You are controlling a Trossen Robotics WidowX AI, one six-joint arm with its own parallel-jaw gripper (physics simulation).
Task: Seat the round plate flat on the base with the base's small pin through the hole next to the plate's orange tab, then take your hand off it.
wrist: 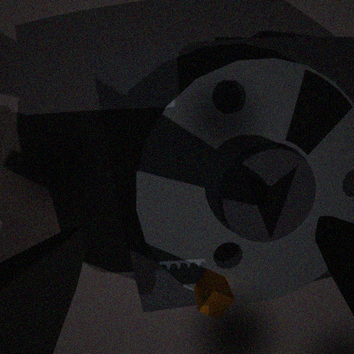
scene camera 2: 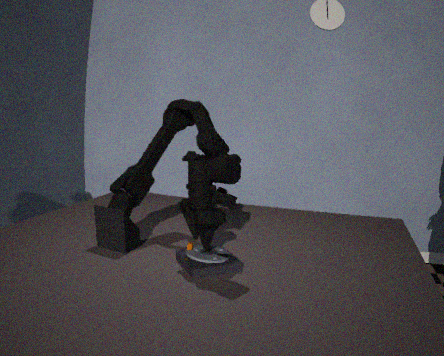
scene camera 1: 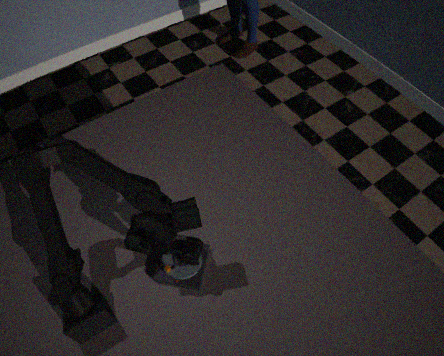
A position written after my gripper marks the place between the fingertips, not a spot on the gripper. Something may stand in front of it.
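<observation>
Visible here is my gripper (scene camera 2: 201, 244), (wrist: 202, 234), (scene camera 1: 169, 258). A dark square base (scene camera 1: 194, 282), (wrist: 134, 86) can be seen as well. I also see a round grey plate (wrist: 185, 154) and a round hub (wrist: 266, 192).
</observation>
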